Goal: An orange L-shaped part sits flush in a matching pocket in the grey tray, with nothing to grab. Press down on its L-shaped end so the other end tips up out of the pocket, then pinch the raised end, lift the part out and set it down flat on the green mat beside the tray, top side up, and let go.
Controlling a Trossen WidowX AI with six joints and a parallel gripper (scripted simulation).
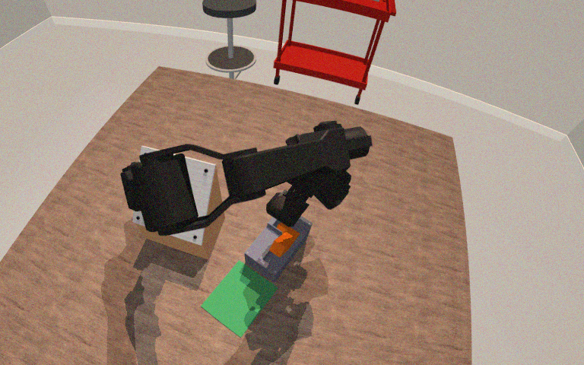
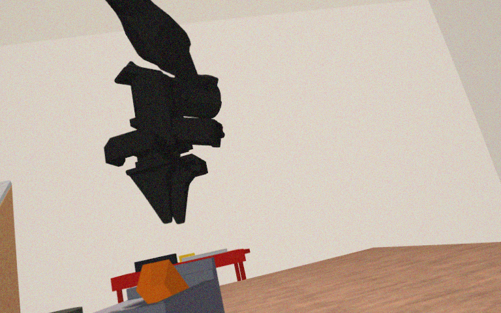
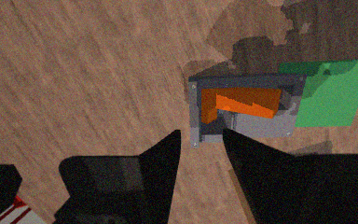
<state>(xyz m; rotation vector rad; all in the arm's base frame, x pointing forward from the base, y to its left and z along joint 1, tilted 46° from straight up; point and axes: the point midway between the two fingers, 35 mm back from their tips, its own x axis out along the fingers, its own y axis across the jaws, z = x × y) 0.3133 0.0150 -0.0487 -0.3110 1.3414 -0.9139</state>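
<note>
Right now the orange L-shaped part is 2 cm behind my gripper tip, 4 cm to the right of it and 10 cm below it. The rest, counted from my gripper tip: green mat (9 cm behind, 20 cm to the right, 16 cm below).
</note>
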